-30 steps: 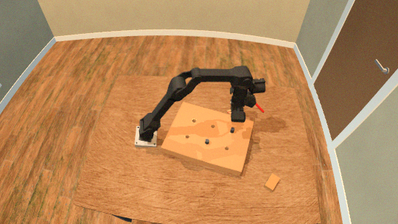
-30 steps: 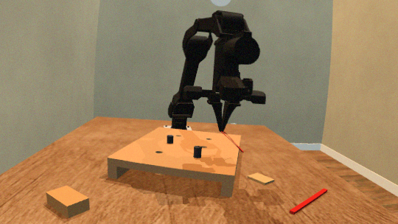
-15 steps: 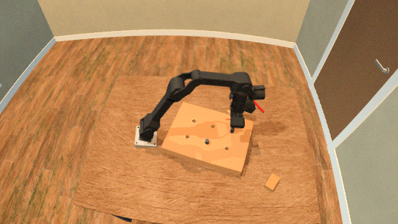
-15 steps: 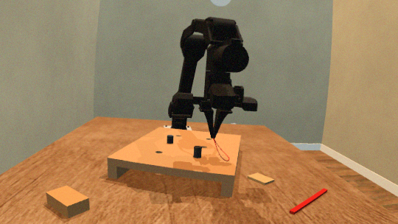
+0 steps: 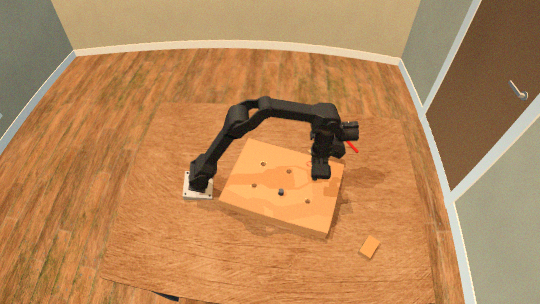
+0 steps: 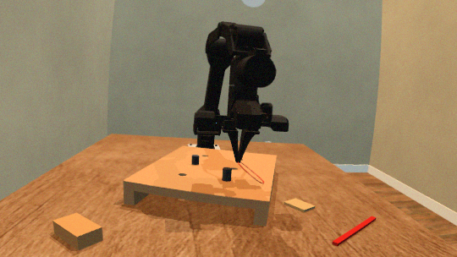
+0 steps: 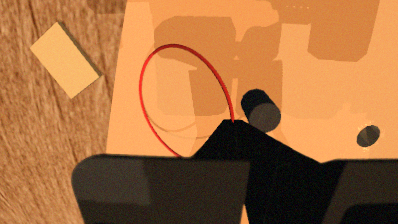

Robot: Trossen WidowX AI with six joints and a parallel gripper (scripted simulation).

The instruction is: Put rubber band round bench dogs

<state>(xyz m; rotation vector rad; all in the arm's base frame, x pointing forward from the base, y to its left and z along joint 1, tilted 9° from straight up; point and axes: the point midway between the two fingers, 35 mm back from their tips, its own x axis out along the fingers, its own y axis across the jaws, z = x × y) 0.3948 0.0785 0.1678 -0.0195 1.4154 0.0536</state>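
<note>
Now: hand 100 mm past the light wooden board, 90 mm above it and 50 mm to the left of it. Also, from my hand: thin tan tile 140 mm to the left, 120 mm below, 10 mm ahead; then red stick 220 mm to the left, 140 mm ahead, 120 mm below; then tan block 260 mm to the right, 210 mm ahead, 110 mm below.
</note>
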